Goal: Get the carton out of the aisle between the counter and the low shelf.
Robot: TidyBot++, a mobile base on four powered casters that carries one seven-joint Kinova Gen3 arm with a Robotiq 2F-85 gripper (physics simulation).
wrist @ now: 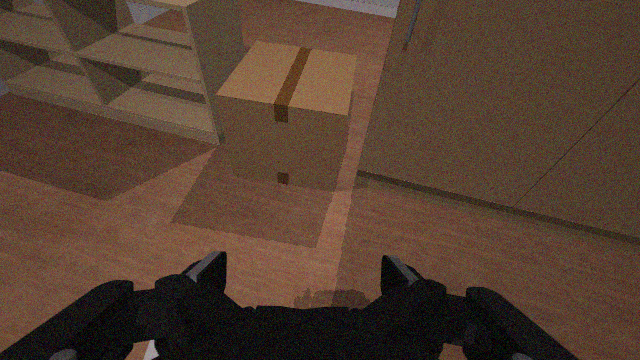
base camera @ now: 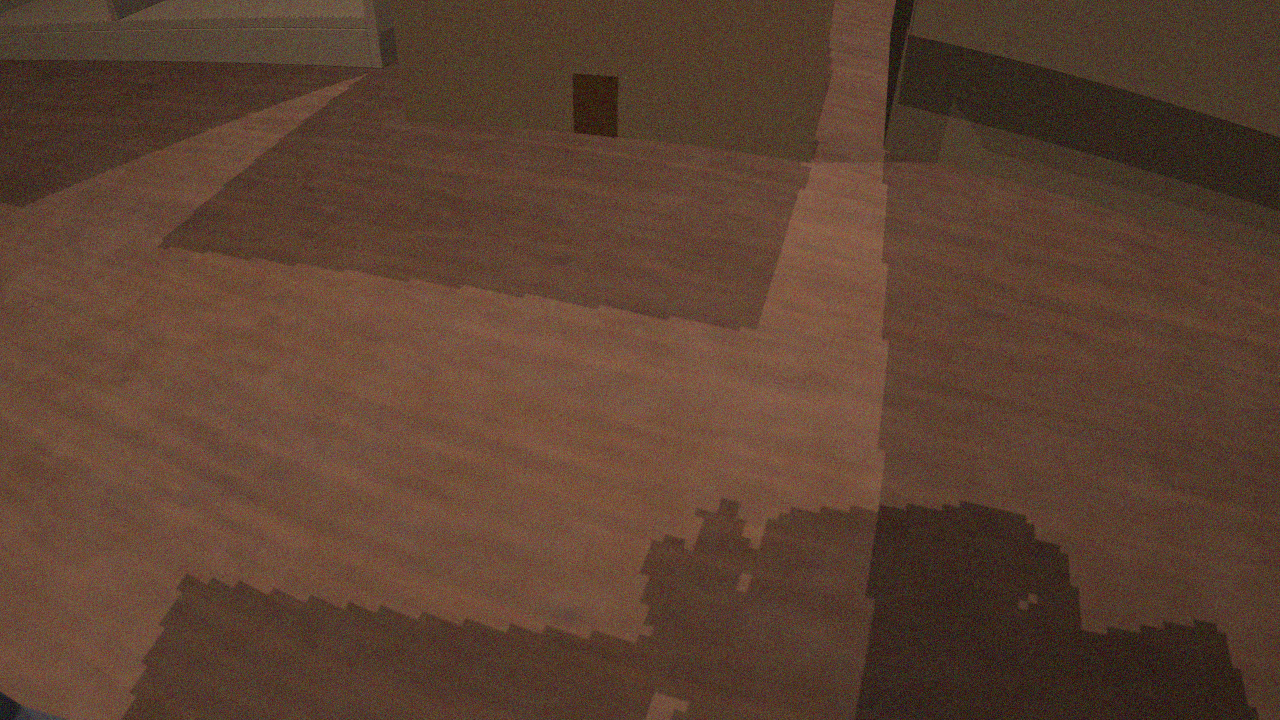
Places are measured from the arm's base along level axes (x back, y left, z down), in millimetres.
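Pixels of known places: gripper, fingertip midpoint: (wrist: 304,270).
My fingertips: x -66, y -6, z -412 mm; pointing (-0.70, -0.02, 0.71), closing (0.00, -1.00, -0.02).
Ahead of a thing's pixels: the offset from my fingertips to its top centre. "spot": to the spot under its first point. Level surfaces: height alone.
The carton {dx -984, dy +58, dz +402 mm} (base camera: 501,89) (wrist: 295,137) is a tan box with brown tape across its top. It stands upright on the floor between the low shelf (base camera: 205,44) (wrist: 215,65) on the left and the counter (base camera: 1118,53) (wrist: 480,110) on the right. In the wrist view its left side is close by the shelf's end panel, and a narrow lit strip of floor shows between it and the counter. In the base camera view the lower part of its front face shows at the top. My gripper (wrist: 304,270) is open and empty, with the carton beyond its fingertips.
The shelf's open compartments face the near side, and its bottom edge reaches the floor at the left. The counter has a dark recessed base and a door handle {spot: dx -678, dy -244, dz +97 mm} (wrist: 412,25). A pale wall edge (wrist: 350,6) shows behind the aisle. Shadows lie on the wooden floor {dz +808 mm} (base camera: 447,402) (wrist: 110,230).
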